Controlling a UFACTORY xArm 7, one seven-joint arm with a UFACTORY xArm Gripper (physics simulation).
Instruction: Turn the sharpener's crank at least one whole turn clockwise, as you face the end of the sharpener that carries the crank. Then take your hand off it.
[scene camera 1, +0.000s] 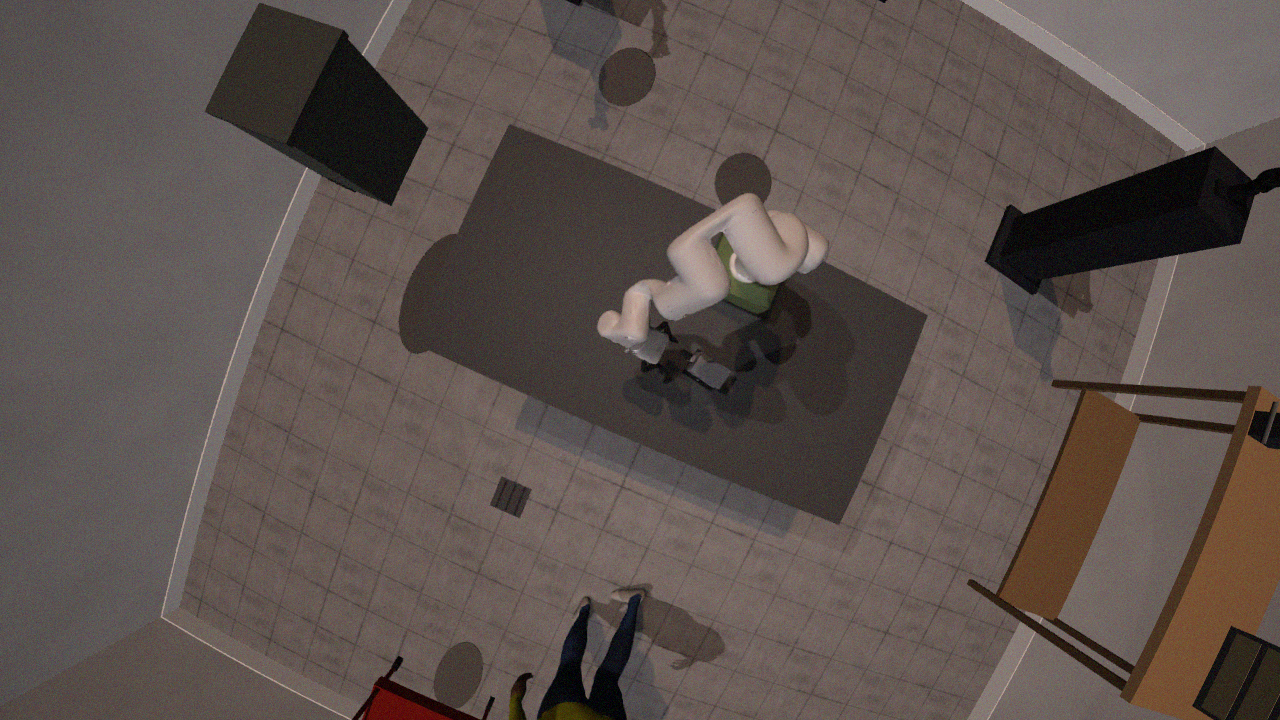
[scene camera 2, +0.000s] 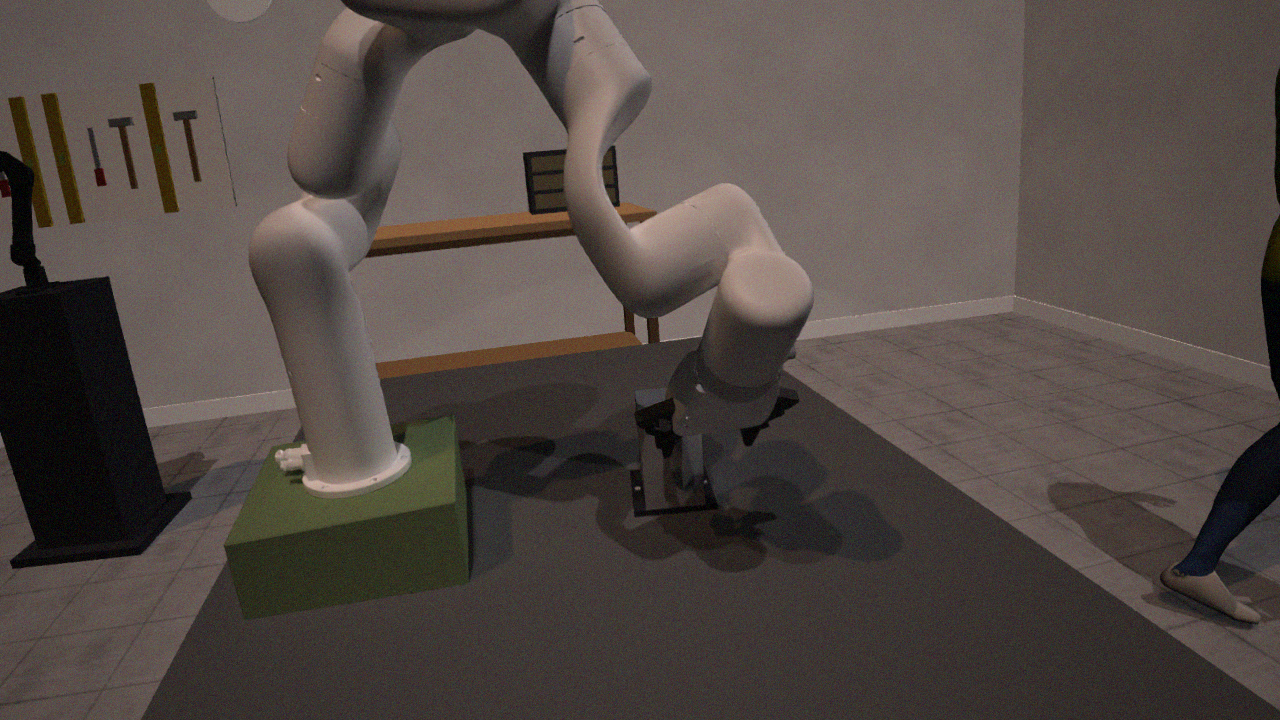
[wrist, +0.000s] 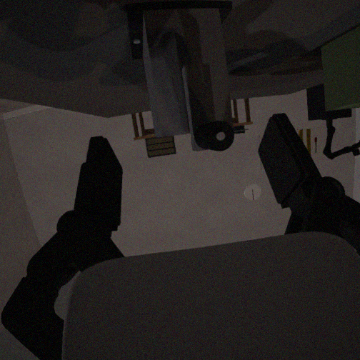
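Where they show: gripper, fingertip midpoint: (scene camera 1: 669, 354) (scene camera 2: 704, 439); arm's base, origin of the base link: (scene camera 2: 358, 471).
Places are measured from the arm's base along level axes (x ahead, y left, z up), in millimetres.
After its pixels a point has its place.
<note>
The sharpener (scene camera 1: 713, 369) @[x 370, y 56, z 23 mm] (scene camera 2: 657, 474) @[x 353, y -5, z -49 mm] (wrist: 162, 90) is a grey upright block on a dark base plate, standing on the dark table. In the wrist view its crank shows a dark round knob (wrist: 214, 136) with a pale centre, at the end of the sharpener facing the camera. My gripper (scene camera 1: 671, 353) @[x 394, y -98, z 28 mm] (scene camera 2: 707, 438) @[x 394, y -98, z 28 mm] (wrist: 189, 141) is open with nothing between its fingers. It is beside the crank end of the sharpener. In the wrist view the knob appears between the two fingertips, nearer the right one. Scene camera 2 has the crank largely hidden by the gripper; contact cannot be made out.
The arm's base stands on a green block (scene camera 1: 750, 297) @[x 95, y 58, z 7 mm] (scene camera 2: 349, 559) @[x 3, y -115, z -52 mm] (wrist: 342, 70) on the dark table (scene camera 1: 554, 250) @[x 247, y -635, z -104 mm] (scene camera 2: 680, 626) @[x 332, y -239, z -104 mm]. A person's legs (scene camera 1: 608, 658) (scene camera 2: 1230, 510) show on the floor beyond the table. A black pedestal (scene camera 1: 1118, 219) (scene camera 2: 80, 411) and a wooden workbench (scene camera 1: 1199, 555) stand farther off.
</note>
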